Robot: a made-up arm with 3 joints.
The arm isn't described. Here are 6 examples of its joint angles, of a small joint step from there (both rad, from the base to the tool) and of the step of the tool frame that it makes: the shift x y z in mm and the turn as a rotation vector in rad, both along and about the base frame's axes.
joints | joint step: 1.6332 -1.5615 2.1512 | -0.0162 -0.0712 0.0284
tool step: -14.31 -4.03 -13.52 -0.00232 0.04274 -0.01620
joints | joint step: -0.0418 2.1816 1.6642 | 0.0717 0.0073 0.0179
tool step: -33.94 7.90 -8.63 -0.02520 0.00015 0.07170
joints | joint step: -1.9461 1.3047 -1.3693 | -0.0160 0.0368 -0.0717
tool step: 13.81 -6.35 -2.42 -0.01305 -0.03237 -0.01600
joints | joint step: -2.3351 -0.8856 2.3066 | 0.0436 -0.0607 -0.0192
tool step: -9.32 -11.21 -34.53 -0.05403 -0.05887 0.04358
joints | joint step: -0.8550 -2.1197 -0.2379 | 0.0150 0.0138 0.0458
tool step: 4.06 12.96 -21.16 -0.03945 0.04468 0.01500
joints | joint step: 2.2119 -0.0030 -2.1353 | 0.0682 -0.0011 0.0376
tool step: 14.57 -27.81 -14.15 0.02282 -0.02850 0.06819
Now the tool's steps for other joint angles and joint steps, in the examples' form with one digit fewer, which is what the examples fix.
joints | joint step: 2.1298 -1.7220 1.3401 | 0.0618 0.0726 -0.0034
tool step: 29.3 9.3 -2.2 0.0385 -0.0575 0.0618
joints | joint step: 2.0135 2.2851 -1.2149 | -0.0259 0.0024 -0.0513
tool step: -1.9 -7.8 -19.1 -0.0204 0.0445 -0.0259
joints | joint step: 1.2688 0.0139 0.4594 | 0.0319 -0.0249 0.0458
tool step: 7.5 4.6 4.6 -0.0059 -0.0201 0.0319
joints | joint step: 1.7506 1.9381 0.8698 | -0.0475 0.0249 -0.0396
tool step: 5.4 5.5 -1.3 -0.0023 0.0145 -0.0475
